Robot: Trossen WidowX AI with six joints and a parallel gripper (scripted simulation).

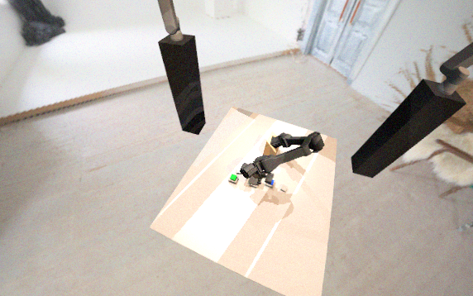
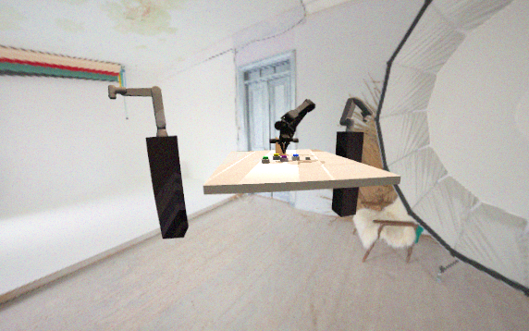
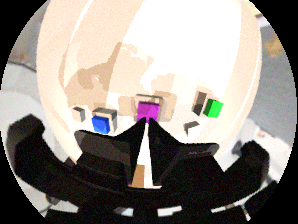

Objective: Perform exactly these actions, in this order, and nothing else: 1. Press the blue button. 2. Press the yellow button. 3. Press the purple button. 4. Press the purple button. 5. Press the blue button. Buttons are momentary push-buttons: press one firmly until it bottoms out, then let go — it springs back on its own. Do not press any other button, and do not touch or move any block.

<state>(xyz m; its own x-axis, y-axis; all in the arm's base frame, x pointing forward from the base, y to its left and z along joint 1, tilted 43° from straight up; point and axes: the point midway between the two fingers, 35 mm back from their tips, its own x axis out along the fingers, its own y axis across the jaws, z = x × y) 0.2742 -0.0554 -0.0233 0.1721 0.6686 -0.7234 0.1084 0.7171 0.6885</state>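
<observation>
The purple button is 20 mm below my gripper tip. Also, from my gripper tip: blue button: 30 mm behind, 90 mm to the left, 20 mm below; then green button: 10 mm ahead, 130 mm to the right, 20 mm below; then yellow button: 90 mm behind, 30 mm to the right, 20 mm below.
</observation>
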